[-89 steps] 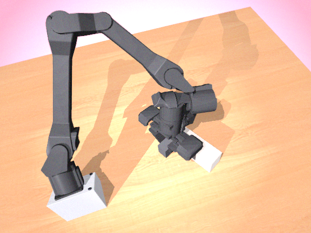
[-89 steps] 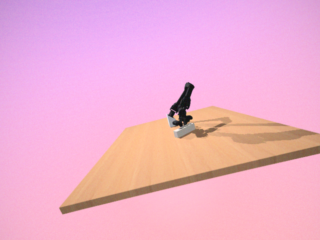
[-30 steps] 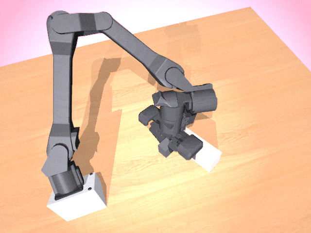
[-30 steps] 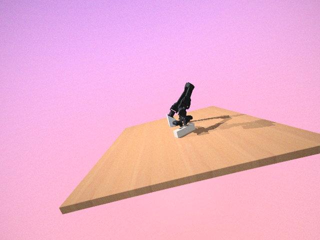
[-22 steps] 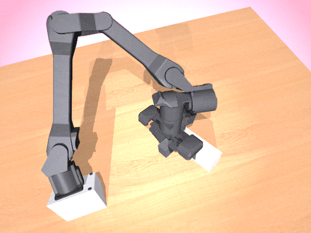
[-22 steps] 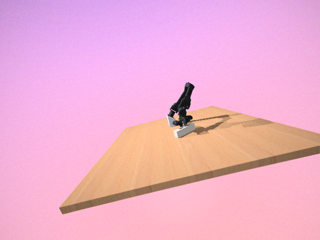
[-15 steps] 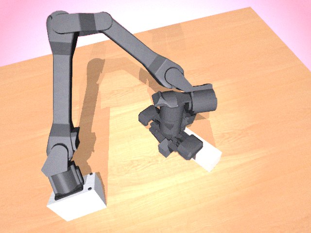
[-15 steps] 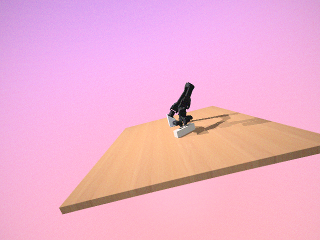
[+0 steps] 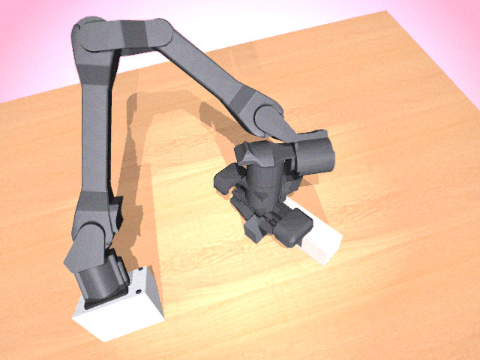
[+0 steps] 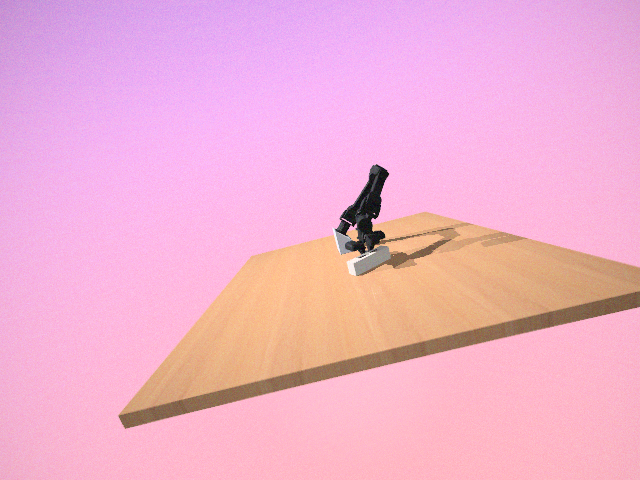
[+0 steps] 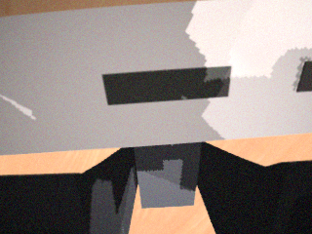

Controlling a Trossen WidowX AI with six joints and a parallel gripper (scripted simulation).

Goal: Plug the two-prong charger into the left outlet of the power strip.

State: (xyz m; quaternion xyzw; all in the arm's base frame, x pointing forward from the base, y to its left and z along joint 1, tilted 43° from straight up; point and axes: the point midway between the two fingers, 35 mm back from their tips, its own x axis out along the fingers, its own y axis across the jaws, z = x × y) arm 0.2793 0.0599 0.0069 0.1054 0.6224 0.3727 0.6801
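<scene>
My gripper tip is 2 cm short of the grey charger, 1 cm to the right of it and 1 cm below it.
</scene>
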